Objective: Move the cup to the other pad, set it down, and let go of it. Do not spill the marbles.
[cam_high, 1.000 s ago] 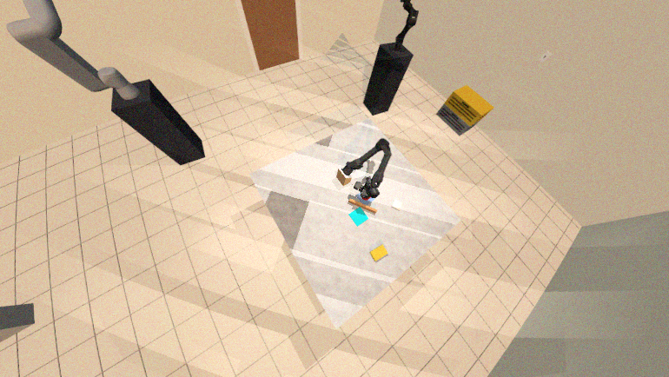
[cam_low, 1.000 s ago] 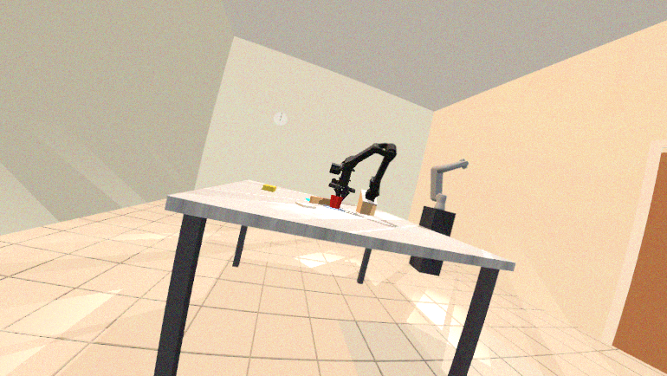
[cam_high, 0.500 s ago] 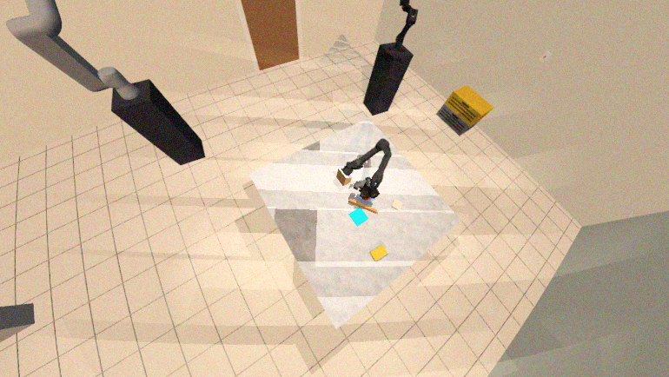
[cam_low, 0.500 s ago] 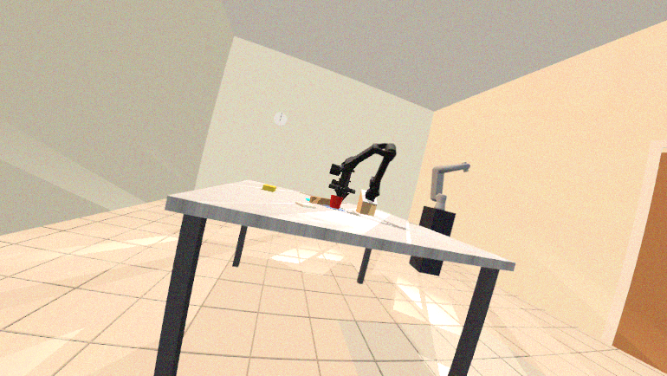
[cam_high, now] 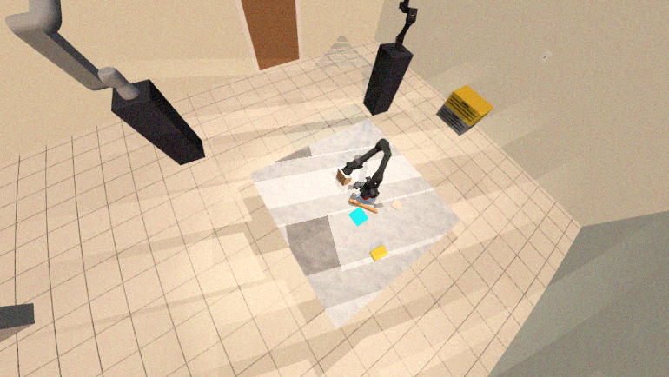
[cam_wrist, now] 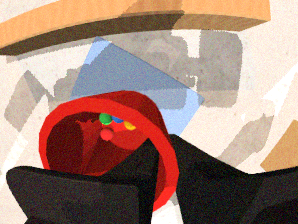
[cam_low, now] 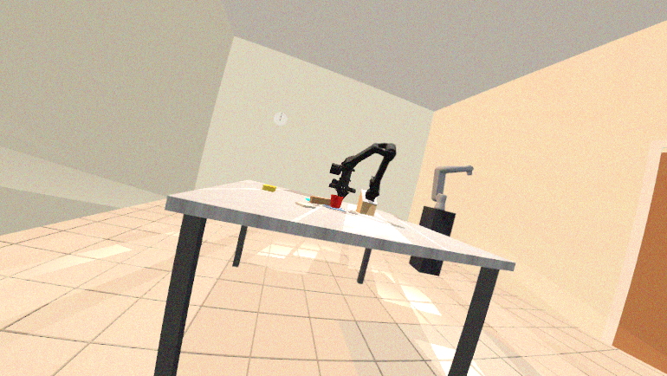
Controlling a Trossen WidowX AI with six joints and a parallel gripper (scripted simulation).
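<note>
The cyan pad is 14 cm ahead of my gripper tip, 11 cm to the right of it and 5 cm below it. The rest, counted from my gripper tip: wooden bar (9 cm ahead, 4 cm to the right, 3 cm below); light blue pad (5 cm below, 3 cm ahead, 2 cm to the left); red cup (2 cm to the left, 2 cm ahead).
</note>
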